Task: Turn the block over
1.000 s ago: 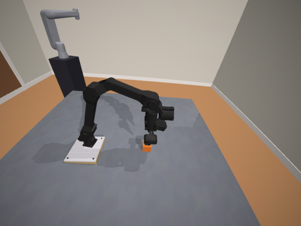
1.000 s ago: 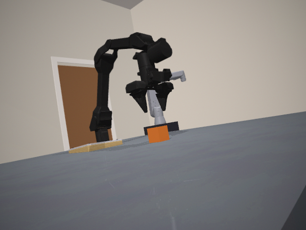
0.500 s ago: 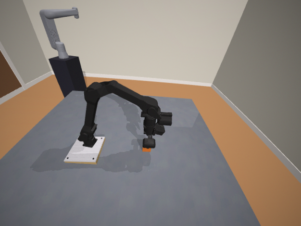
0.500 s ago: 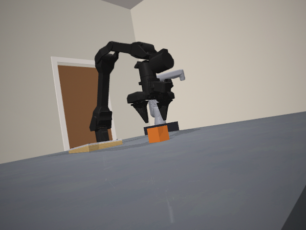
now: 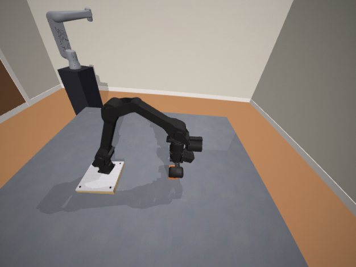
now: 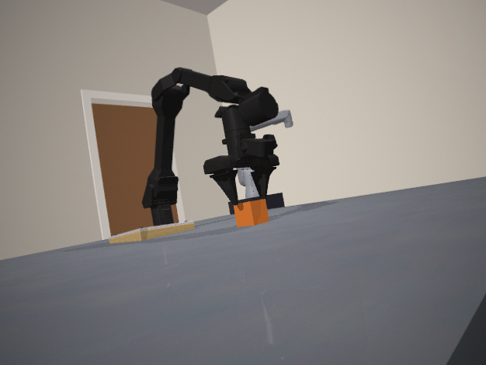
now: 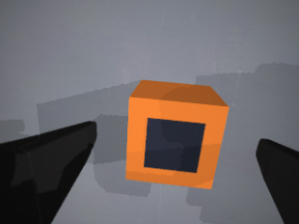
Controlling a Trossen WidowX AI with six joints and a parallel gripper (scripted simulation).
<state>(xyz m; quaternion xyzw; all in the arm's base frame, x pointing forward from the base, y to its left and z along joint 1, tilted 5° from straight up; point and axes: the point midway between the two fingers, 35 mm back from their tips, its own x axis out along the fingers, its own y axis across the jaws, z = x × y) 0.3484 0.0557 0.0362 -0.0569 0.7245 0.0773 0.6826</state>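
Right now the orange block is 10 mm below my gripper tip.
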